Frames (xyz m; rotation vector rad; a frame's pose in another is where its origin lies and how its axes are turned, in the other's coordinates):
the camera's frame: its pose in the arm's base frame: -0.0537 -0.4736 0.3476 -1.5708 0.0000 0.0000
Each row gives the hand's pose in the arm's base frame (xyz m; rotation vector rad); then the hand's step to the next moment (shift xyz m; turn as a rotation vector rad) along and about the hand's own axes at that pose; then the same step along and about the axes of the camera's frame.
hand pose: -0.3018 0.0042 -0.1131 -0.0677 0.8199 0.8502
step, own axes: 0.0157 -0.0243 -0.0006 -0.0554 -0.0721 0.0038
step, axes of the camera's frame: 0.0224 0.0171 -0.0066 0.0310 -0.0211 -0.0829
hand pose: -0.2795 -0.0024 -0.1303 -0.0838 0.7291 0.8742
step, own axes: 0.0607 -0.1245 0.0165 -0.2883 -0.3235 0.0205
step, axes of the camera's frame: 0.1246 0.0520 -0.0351 0.1244 -0.1217 -0.3974
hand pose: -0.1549 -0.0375 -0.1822 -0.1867 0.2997 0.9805
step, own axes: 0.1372 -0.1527 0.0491 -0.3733 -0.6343 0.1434
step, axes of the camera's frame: 0.2074 -0.0039 0.0389 0.3609 -0.2722 -0.5983
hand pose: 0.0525 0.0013 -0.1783 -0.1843 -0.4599 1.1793
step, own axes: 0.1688 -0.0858 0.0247 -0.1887 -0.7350 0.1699
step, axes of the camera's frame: 0.1128 -0.0963 0.1203 0.4903 -0.3796 -0.4693
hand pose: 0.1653 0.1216 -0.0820 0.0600 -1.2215 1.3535
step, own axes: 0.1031 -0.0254 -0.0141 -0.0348 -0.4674 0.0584
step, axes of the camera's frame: 0.0019 -0.0788 0.0725 0.3212 -0.2775 -0.2071
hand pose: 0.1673 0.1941 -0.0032 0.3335 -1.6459 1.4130
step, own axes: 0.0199 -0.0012 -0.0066 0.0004 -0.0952 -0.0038
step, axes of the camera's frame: -0.0071 -0.0155 0.0123 0.0684 -0.0611 -0.0257
